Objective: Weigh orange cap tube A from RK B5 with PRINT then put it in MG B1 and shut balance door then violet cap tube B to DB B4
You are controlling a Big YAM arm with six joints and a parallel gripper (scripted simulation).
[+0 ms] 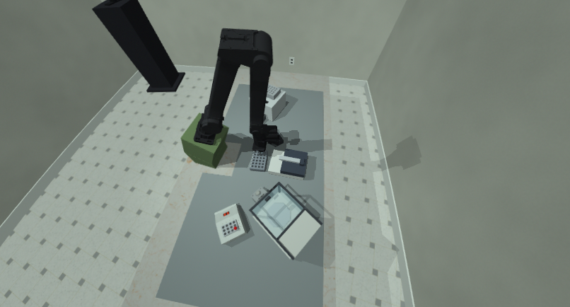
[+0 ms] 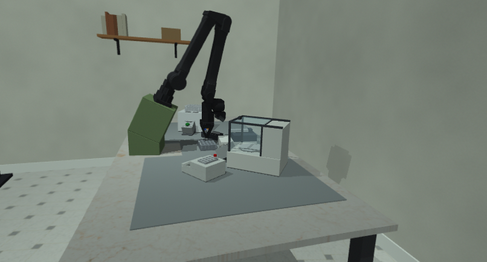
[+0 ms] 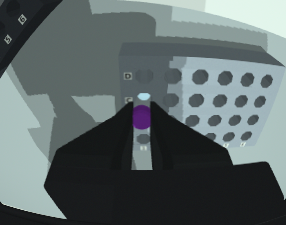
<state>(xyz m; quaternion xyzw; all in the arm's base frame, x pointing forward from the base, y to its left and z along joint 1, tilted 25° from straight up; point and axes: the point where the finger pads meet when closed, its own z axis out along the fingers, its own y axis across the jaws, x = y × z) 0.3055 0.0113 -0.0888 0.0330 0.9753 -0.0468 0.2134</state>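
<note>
Now: hand 20 mm above the tube B. The rest, counted from my hand: magnet block MG 120 mm to the left, 70 mm ahead, 30 mm below; then tube rack RK 50 mm to the right, 30 mm below, 10 mm behind; then blue-capped tube 160 mm to the left, 30 mm ahead, 20 mm below.
</note>
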